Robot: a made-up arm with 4 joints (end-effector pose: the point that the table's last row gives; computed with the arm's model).
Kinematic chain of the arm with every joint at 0, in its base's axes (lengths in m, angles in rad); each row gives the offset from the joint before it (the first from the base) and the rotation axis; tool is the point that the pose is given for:
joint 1: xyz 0 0 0.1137 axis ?
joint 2: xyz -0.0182 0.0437 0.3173 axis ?
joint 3: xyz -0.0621 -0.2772 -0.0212 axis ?
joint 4: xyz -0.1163 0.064 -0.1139 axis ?
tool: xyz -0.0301 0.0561 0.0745
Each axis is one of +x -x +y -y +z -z.
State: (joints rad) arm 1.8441 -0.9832 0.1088 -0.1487
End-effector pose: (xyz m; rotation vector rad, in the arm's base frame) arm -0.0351 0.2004 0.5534 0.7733 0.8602 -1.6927
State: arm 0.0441 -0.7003 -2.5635 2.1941
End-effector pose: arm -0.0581 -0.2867 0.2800 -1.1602 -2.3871 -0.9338
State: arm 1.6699 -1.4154 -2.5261 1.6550
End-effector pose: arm -0.2952 0.1222 0.3525 2.7009 0.0331 1.3799
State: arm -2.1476 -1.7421 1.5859 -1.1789
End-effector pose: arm 0.1788 -0.1109 0.3650 -2.8026 -0.8379 0.0717
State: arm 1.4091 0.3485 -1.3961 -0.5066
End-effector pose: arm -0.3802 0.1461 0.2596 -0.8500 -0.0546 -0.0278
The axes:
joint 1: -z
joint 2: -y
joint 3: -z
joint 4: +x

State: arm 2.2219 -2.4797 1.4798 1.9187
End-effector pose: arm -0.0684 0.0587 0.5777 -0.3222 -0.6538 2.3537
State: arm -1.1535 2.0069 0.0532 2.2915
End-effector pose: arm 0.3136 0.0789 0.3008 -1.6761 0.0829 -2.0411
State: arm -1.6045 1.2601 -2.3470 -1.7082
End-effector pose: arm 0.4236 0.1714 0.3197 -0.2555 2.3617 -0.1895
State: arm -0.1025 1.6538 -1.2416 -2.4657
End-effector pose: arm 0.2583 -0.3257 0.2778 1.7665 1.6874 1.2444
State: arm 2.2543 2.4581 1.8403 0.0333
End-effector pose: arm -0.0637 0.1177 0.5335 0.5634 2.6622 0.8111
